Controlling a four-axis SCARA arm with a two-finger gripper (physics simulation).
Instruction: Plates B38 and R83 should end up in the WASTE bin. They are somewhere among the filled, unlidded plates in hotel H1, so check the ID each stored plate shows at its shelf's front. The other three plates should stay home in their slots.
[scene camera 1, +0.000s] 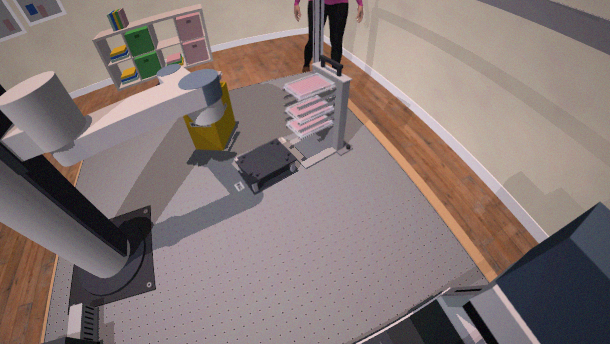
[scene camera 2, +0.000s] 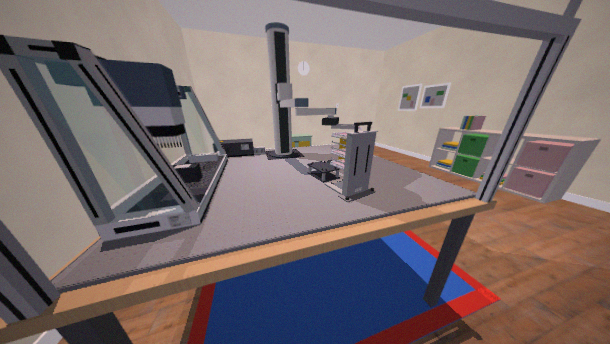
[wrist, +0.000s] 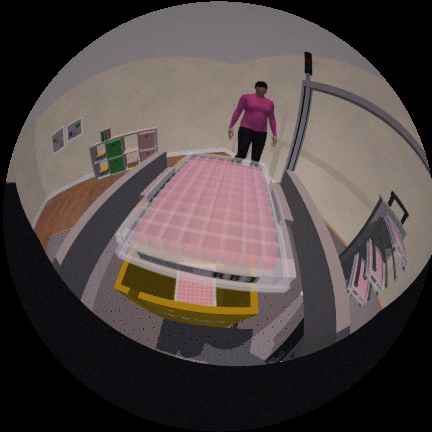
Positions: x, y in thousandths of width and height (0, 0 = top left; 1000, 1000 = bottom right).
A plate B38 shows in the wrist view (436, 677).
